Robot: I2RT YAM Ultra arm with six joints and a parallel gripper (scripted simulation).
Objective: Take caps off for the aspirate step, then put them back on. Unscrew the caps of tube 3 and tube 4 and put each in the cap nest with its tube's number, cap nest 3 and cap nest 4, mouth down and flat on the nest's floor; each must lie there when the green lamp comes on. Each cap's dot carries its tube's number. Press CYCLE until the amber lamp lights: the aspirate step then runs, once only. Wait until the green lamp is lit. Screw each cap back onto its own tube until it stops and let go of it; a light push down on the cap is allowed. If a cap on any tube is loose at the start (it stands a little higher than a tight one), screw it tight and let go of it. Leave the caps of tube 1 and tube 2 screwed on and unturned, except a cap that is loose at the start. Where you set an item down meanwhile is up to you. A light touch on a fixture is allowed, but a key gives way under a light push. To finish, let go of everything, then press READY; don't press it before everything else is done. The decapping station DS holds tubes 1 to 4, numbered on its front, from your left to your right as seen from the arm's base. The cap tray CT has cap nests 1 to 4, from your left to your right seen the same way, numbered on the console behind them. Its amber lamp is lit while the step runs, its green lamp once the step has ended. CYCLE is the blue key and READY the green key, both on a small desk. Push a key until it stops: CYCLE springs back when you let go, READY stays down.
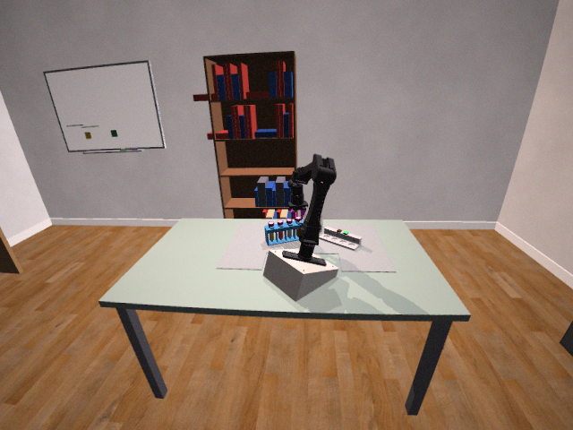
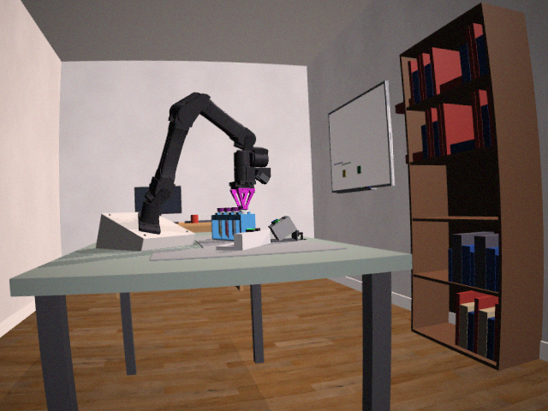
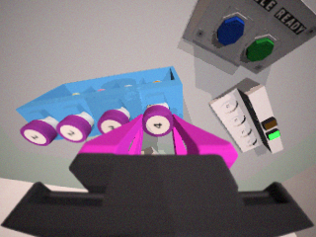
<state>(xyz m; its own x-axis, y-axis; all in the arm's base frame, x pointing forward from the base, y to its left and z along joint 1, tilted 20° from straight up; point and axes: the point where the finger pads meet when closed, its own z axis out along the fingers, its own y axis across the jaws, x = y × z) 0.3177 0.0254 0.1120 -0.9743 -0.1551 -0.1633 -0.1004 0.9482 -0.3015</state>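
Right now my hand is right at the purple cap. The rest, counted from my hand: grey key desk 10 cm ahead, 9 cm to the right, 7 cm below; then blue cycle key 9 cm ahead, 7 cm to the right, 5 cm below; then green ready key 11 cm to the right, 8 cm ahead, 5 cm below.
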